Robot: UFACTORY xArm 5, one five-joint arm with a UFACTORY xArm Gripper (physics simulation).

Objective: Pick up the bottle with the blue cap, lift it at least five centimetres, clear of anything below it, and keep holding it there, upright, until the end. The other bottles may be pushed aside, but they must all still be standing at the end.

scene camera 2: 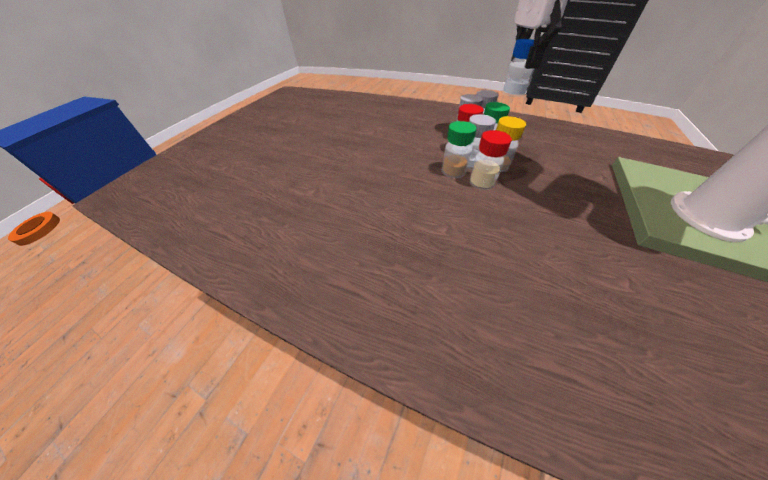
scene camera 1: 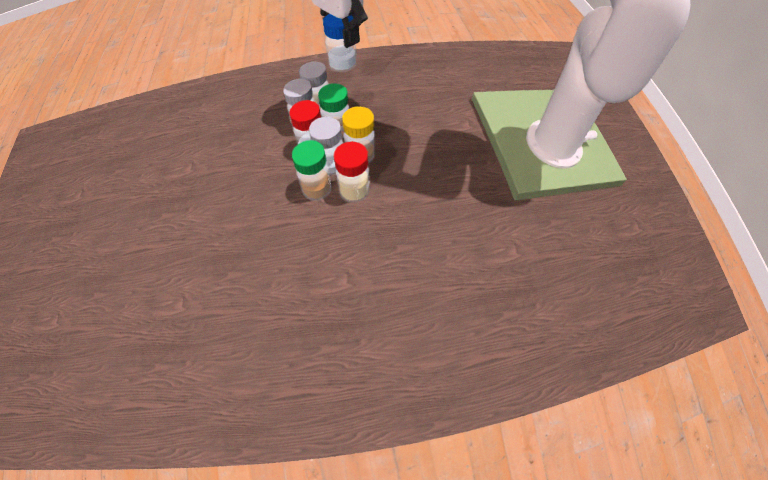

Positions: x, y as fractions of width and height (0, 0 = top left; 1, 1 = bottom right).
Labels:
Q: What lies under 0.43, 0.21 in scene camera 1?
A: A green-capped bottle.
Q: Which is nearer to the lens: the yellow-capped bottle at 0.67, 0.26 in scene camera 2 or the green-capped bottle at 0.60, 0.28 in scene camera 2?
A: The green-capped bottle.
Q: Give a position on a green-capped bottle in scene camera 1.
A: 0.40, 0.33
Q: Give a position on a yellow-capped bottle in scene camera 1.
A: At 0.47, 0.26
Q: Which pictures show the blue-capped bottle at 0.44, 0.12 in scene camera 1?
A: Scene camera 2 and scene camera 1: all of them.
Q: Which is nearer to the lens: the yellow-capped bottle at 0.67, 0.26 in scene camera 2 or the blue-capped bottle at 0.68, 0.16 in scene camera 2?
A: The yellow-capped bottle.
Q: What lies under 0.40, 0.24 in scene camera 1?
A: A red-capped bottle.

